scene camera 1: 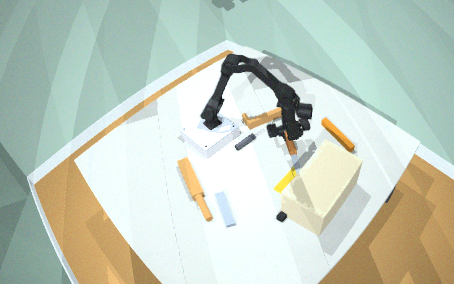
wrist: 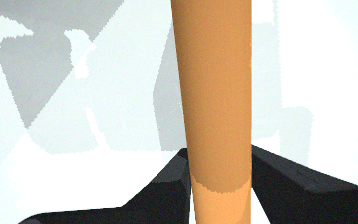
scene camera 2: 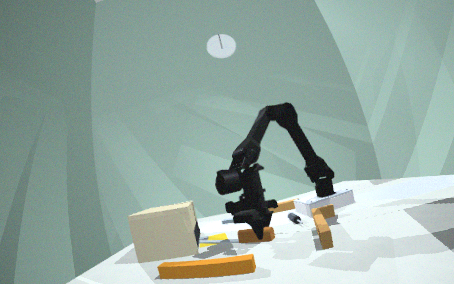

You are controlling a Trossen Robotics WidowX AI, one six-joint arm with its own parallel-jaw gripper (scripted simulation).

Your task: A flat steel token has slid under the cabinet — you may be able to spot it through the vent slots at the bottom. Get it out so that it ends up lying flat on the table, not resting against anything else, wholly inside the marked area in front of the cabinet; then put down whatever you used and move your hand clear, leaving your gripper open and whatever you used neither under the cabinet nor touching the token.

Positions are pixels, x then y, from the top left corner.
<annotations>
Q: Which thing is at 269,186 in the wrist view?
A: My gripper.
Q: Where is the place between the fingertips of my gripper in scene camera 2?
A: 263,237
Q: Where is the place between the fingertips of my gripper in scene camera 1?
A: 288,141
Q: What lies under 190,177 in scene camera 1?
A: An orange paddle.
</annotations>
